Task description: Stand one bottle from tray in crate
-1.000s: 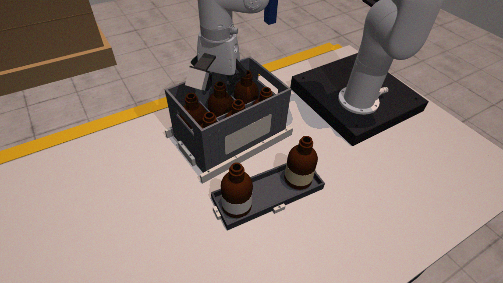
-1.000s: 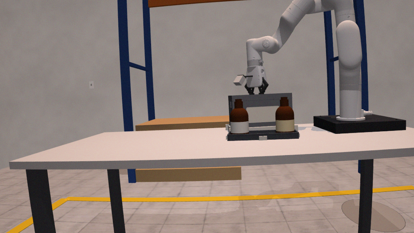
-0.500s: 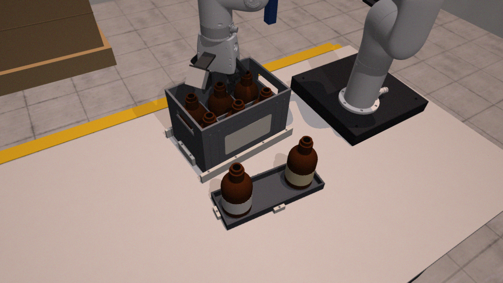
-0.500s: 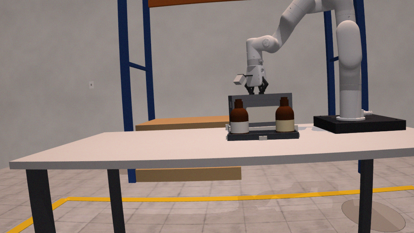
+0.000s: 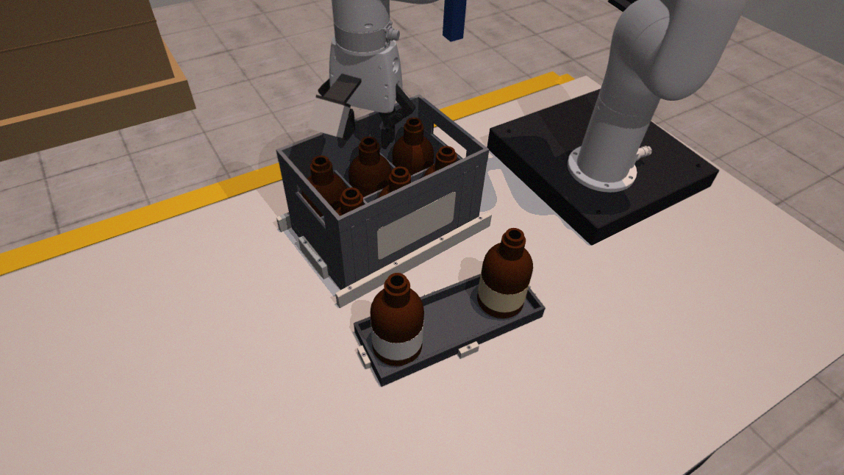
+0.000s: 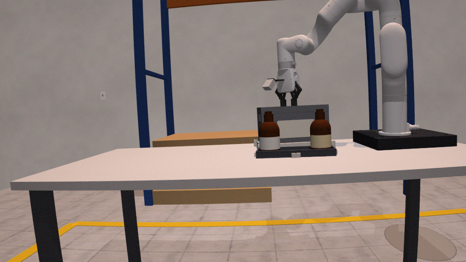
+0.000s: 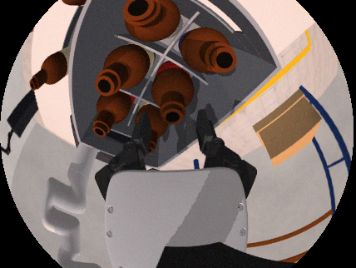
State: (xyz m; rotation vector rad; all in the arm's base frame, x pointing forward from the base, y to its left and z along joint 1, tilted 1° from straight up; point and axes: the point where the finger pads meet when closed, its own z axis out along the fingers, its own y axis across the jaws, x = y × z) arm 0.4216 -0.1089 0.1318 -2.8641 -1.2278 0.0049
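My gripper is now 100 mm above the dark grey crate, 40 mm to the right of it and 10 mm past it. The rest, counted from my hand: dark tray (270 mm to the left, 170 mm below, 20 mm behind).
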